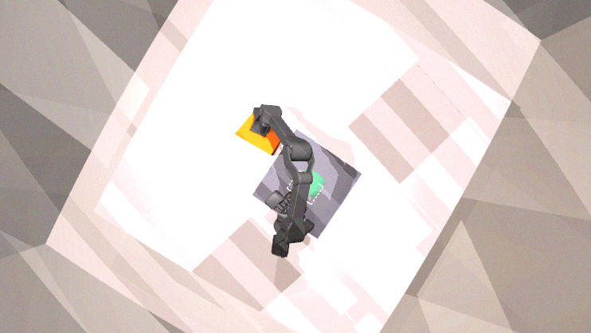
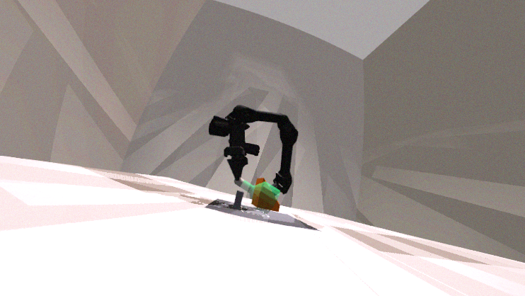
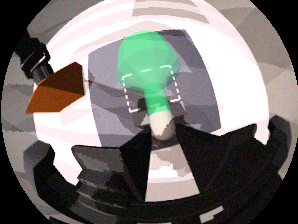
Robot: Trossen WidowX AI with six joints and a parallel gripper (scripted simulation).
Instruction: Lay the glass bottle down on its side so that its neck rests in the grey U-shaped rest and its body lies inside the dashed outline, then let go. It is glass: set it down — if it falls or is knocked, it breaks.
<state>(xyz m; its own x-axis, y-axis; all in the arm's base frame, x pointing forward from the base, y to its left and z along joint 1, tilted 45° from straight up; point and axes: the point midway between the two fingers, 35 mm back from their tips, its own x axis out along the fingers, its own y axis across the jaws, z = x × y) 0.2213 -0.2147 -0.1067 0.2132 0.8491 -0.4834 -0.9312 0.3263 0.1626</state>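
Right now the green glass bottle is 10 mm ahead of my gripper tip, 50 mm to the left of it and 20 mm below it. Also, from my gripper tip: dark grey mat: 20 mm ahead, 90 mm to the left, 90 mm below.
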